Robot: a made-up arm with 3 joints.
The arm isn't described. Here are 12 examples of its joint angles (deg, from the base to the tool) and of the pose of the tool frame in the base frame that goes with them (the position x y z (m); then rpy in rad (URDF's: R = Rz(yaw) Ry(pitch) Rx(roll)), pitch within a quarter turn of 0, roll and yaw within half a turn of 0).
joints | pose
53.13 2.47 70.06 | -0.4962 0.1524 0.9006 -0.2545 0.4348 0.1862
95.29 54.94 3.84 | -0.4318 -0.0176 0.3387 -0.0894 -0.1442 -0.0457
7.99 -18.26 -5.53 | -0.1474 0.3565 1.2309 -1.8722 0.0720 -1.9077
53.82 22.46 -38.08 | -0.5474 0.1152 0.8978 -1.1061 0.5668 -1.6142
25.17 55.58 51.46 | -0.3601 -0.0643 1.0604 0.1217 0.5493 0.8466
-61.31 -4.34 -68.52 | 0.4449 0.4977 1.0857 2.6862 -1.0126 -0.5860
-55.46 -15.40 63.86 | 0.4013 0.4495 1.1326 -3.0927 0.5703 -2.3661
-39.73 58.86 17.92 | 0.2522 0.0733 1.3156 2.7706 1.1042 -2.9707
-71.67 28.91 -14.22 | 0.5869 0.3514 1.1273 -3.0996 -0.0829 -1.9832
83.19 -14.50 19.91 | -0.5224 0.2653 0.6453 -0.3136 0.4961 -0.8893
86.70 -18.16 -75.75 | -0.4631 0.3242 0.6554 -1.2256 0.4596 -2.8856
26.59 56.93 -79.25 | -0.3894 -0.0099 1.0996 -1.6304 0.2960 -1.9033
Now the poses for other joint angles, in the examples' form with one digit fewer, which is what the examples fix.
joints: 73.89 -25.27 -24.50
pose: -0.471 0.330 0.773 -1.010 0.534 -2.103
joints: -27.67 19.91 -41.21
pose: 0.171 0.292 1.351 -2.404 -0.221 -1.844
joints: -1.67 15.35 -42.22
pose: -0.108 0.242 1.326 -2.008 -0.068 -1.937
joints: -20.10 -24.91 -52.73
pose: 0.116 0.461 1.192 -2.070 -1.123 -1.991
